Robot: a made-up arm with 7 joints. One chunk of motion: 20 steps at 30 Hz.
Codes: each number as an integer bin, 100 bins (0 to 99) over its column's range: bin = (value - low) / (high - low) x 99, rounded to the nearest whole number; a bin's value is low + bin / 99 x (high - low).
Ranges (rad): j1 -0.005..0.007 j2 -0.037..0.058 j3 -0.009..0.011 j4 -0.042..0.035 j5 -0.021..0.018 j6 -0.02..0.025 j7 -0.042..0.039
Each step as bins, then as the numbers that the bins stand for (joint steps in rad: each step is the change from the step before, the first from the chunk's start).
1 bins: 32 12 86 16 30 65 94
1 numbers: -0.00112 -0.02548 0.00837 -0.02956 -0.00918 0.00955 0.03491
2 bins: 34 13 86 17 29 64 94
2 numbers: -0.00088 -0.02453 0.00837 -0.02878 -0.00958 0.00909 0.03491
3 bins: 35 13 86 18 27 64 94
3 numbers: -0.00076 -0.02453 0.00837 -0.02800 -0.01036 0.00909 0.03491
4 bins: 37 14 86 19 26 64 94
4 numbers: -0.00052 -0.02357 0.00837 -0.02722 -0.01076 0.00909 0.03491
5 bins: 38 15 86 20 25 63 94
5 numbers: -0.00039 -0.02261 0.00837 -0.02644 -0.01115 0.00864 0.03491
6 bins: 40 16 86 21 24 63 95
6 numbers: -0.00015 -0.02165 0.00837 -0.02567 -0.01155 0.00864 0.03573
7 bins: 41 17 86 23 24 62 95
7 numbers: -0.00003 -0.02069 0.00837 -0.02411 -0.01155 0.00818 0.03573
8 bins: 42 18 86 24 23 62 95
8 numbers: 0.00009 -0.01973 0.00837 -0.02333 -0.01194 0.00818 0.03573
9 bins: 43 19 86 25 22 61 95
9 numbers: 0.00021 -0.01877 0.00837 -0.02256 -0.01233 0.00773 0.03573
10 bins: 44 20 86 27 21 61 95
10 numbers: 0.00033 -0.01781 0.00837 -0.02100 -0.01273 0.00773 0.03573
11 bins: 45 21 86 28 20 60 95
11 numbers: 0.00045 -0.01685 0.00837 -0.02022 -0.01312 0.00727 0.03573
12 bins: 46 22 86 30 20 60 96
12 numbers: 0.00058 -0.01589 0.00837 -0.01867 -0.01312 0.00727 0.03655
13 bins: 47 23 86 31 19 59 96
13 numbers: 0.00070 -0.01493 0.00837 -0.01789 -0.01352 0.00682 0.03655
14 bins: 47 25 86 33 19 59 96
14 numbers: 0.00070 -0.01301 0.00837 -0.01633 -0.01352 0.00682 0.03655
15 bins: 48 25 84 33 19 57 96
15 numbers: 0.00082 -0.01301 0.00797 -0.01633 -0.01352 0.00591 0.03655
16 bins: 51 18 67 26 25 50 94
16 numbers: 0.00118 -0.01973 0.00454 -0.02178 -0.01115 0.00273 0.03491
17 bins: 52 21 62 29 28 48 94
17 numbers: 0.00130 -0.01685 0.00353 -0.01944 -0.00997 0.00182 0.03491
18 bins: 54 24 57 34 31 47 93
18 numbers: 0.00155 -0.01397 0.00252 -0.01556 -0.00879 0.00136 0.03409
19 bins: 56 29 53 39 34 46 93
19 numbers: 0.00179 -0.00917 0.00171 -0.01167 -0.00761 0.00091 0.03409
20 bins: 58 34 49 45 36 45 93
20 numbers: 0.00203 -0.00437 0.00090 -0.00700 -0.00682 0.00045 0.03409
